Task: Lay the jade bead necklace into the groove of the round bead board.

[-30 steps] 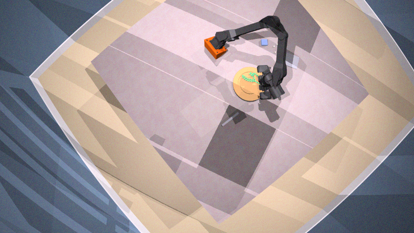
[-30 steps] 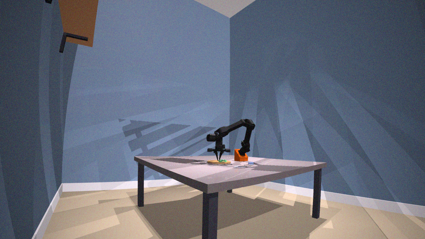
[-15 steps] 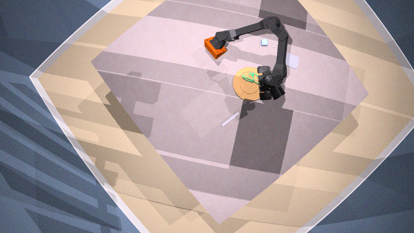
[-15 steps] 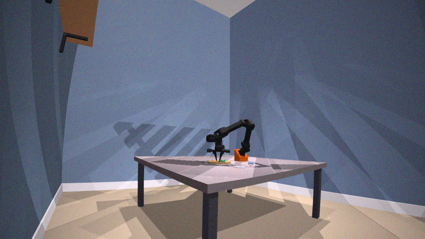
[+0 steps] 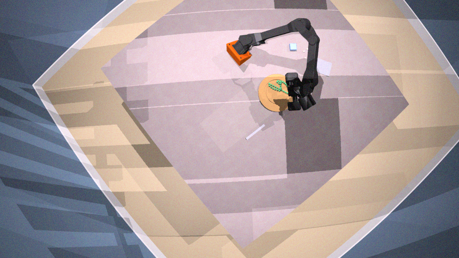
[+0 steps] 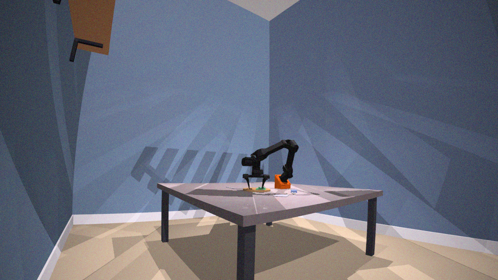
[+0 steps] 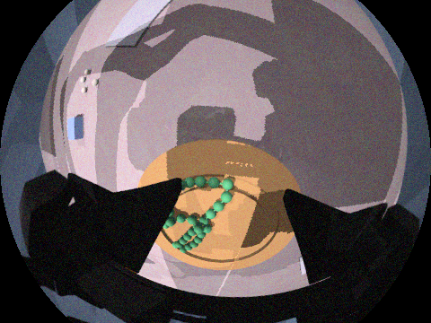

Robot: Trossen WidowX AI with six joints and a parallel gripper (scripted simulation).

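Right now my gripper tip is 50 mm to the left of the round tan bead board, 40 mm past it and 10 mm above it. The rest, counted from my gripper tip: white strip: 260 mm to the right, 60 mm ahead, 20 mm below; pale square sheet: 250 mm to the left, 20 mm below, 20 mm behind; blue cube: 200 mm behind, 180 mm to the left, 10 mm below.
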